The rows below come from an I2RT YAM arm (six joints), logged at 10 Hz.
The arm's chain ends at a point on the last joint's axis. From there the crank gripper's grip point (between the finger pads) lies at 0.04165 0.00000 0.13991 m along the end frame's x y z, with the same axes.
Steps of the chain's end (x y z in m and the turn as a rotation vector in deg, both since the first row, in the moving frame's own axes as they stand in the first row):
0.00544 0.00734 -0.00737 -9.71 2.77 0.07
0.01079 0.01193 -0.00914 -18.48 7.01 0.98
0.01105 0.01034 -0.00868 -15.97 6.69 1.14
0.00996 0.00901 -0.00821 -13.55 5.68 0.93
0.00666 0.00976 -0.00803 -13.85 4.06 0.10
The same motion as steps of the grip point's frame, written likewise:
0.01211 0.03081 -0.01154 -9.71 2.77 0.07
0.02687 0.05619 -0.02249 -18.48 7.01 0.98
0.02646 0.04905 -0.01992 -15.97 6.69 1.14
0.02320 0.04203 -0.01695 -13.55 5.68 0.93
0.01634 0.04295 -0.01537 -13.85 4.06 0.10

